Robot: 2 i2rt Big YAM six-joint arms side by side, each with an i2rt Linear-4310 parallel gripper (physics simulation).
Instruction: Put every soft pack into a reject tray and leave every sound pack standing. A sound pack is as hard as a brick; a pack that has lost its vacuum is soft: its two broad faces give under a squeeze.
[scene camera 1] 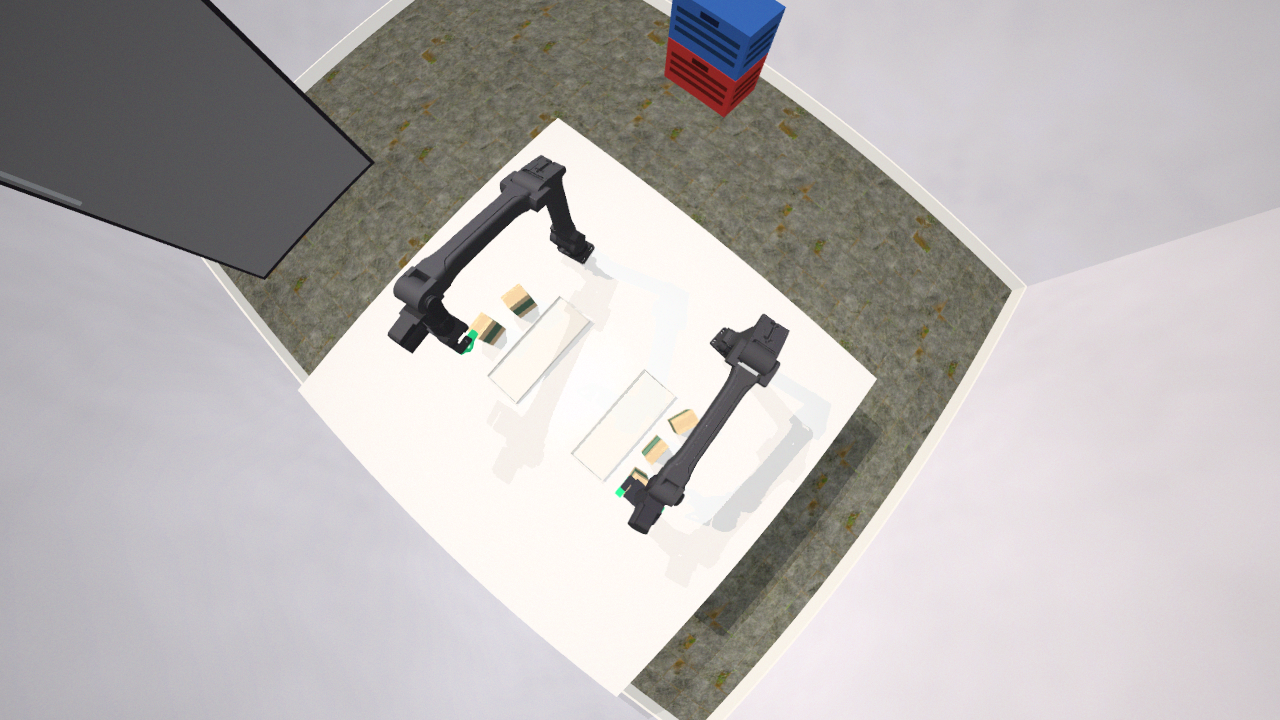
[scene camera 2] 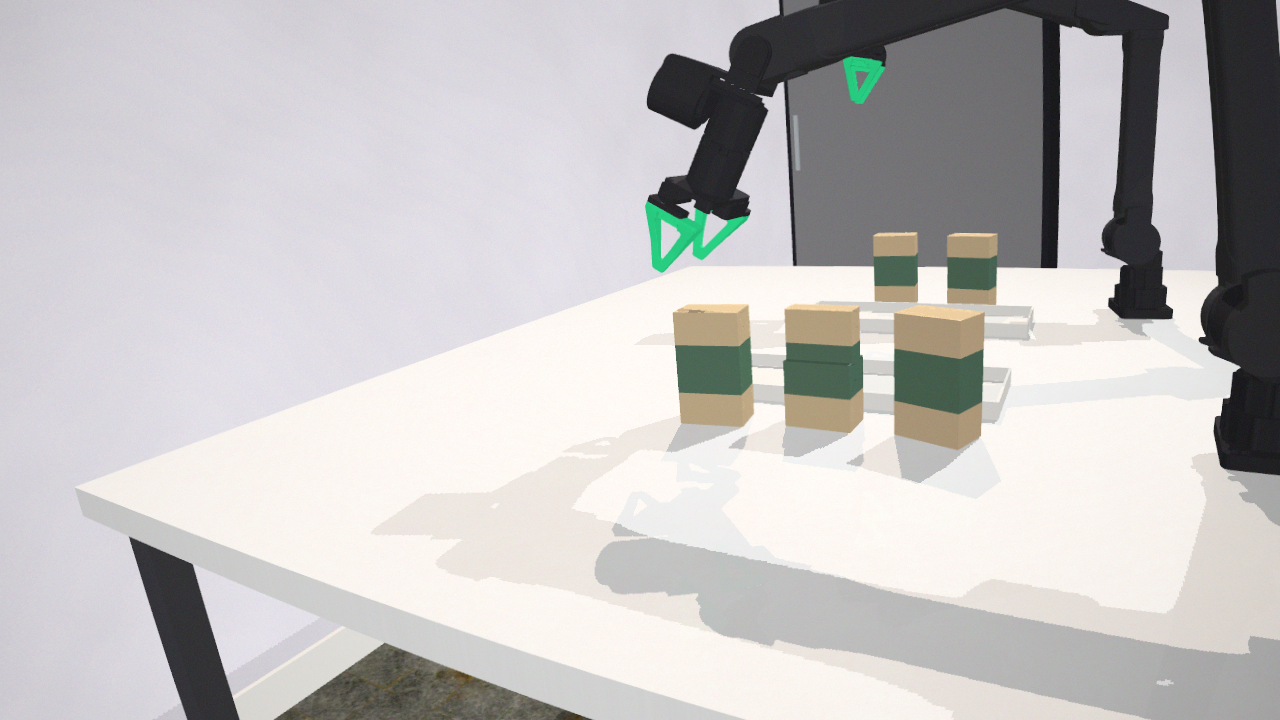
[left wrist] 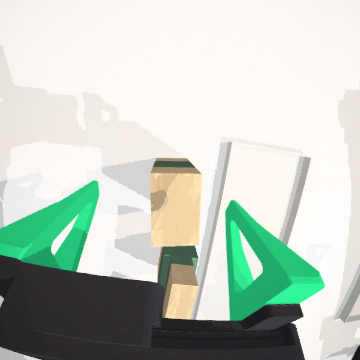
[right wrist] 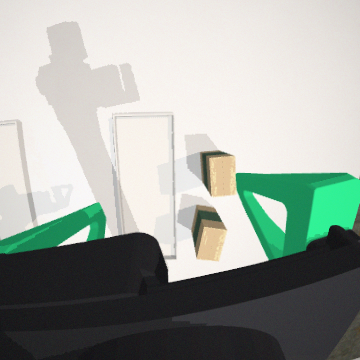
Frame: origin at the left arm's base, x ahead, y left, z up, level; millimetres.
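Where they show: left gripper, between the fingertips: [scene camera 1: 632,503] [scene camera 2: 678,263] [left wrist: 164,196]; right gripper, between the fingertips: [scene camera 1: 456,340] [scene camera 2: 856,102] [right wrist: 168,195]; left arm's base, origin of its link: [scene camera 1: 727,346] [scene camera 2: 1263,452]; right arm's base, origin of its link: [scene camera 1: 576,248] [scene camera 2: 1138,311].
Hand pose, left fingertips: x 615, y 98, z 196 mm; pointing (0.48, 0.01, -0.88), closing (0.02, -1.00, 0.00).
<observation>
Each offset is from my left fingertips to the centre of the thing.
Three tan packs with green bands stand in the near row in scene camera 2: the left-end pack {dz -126, dx -31, dy -16 mm} [scene camera 2: 713,371] [scene camera 1: 638,474] [left wrist: 176,210], the middle pack {dz -126, dx -160, dy -45 mm} [scene camera 2: 822,380] [scene camera 1: 655,449], with a stepped band, and the right-end pack {dz -126, dx -293, dy -43 mm} [scene camera 2: 938,380] [scene camera 1: 682,422]. Two more, the far left pack {dz -126, dx -49, dy -754 mm} [scene camera 2: 895,270] [scene camera 1: 488,329] [right wrist: 222,175] and far right pack {dz -126, dx -199, dy -743 mm} [scene camera 2: 972,273] [scene camera 1: 519,301] [right wrist: 211,242], stand behind. My left gripper [scene camera 2: 681,262] [left wrist: 164,196] is open above the left-end pack, clear of it. My right gripper [right wrist: 168,195] [scene camera 1: 469,341] is open and high beside the far packs. Softness is not visible.
A low white near tray {dz -185, dx -144, dy -182 mm} [scene camera 1: 607,411] [left wrist: 265,180] lies beside the near row, and a similar far tray {dz -185, dx -124, dy -591 mm} [scene camera 1: 503,389] [right wrist: 145,165] beside the far packs. Both trays look empty. The left arm stretches over the near side of the table. Blue and red crates [scene camera 1: 716,76] stand on the floor.
</observation>
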